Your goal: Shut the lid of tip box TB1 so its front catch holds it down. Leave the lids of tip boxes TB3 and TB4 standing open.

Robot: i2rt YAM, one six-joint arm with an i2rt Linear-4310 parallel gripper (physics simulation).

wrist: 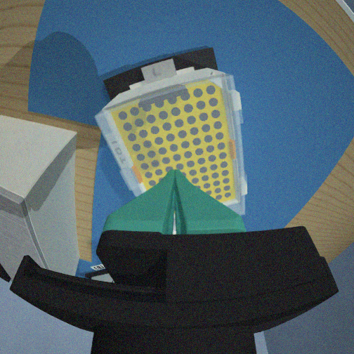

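A tip box (172, 120) with a yellow, many-holed rack stands at the centre of the wrist view. The lettering on its left side is blurred and looks like TB1. Clear plastic surrounds the rack and seems to lie over it as a lid; how far down it sits is hard to tell. A grey catch (159, 71) shows at its far edge; whether it holds the lid cannot be told. My gripper (174, 176) is shut and empty, its green fingertips over the near end of the box and hiding part of it. TB3 and TB4 cannot be made out.
A large grey block (37, 165) stands close on the left. A black piece (200, 60) lies beyond the catch. A small label (98, 267) shows at lower left, partly behind the gripper body. The box stands on a blue mat (295, 110) over a wooden surface (12, 65).
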